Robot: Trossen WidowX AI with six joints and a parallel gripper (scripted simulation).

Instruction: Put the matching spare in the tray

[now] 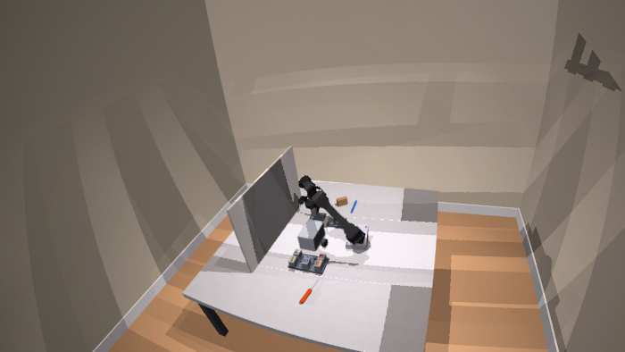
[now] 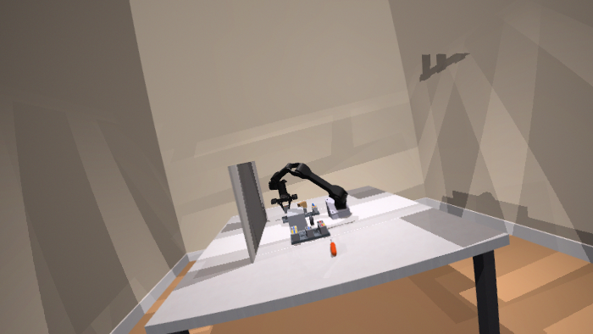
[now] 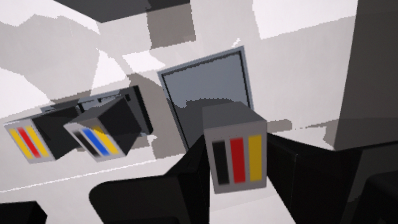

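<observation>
Right now the dark grey rimmed tray is 60 mm below my gripper tip, 10 mm to the left of it and 10 mm behind it. From my gripper tip the other things lie so: grey holder (150 mm behind, 50 mm below, 20 mm to the left); grey mounted unit (210 mm to the left, 60 mm behind, 10 mm below); brown block (190 mm to the right, 120 mm behind, 30 mm below).
</observation>
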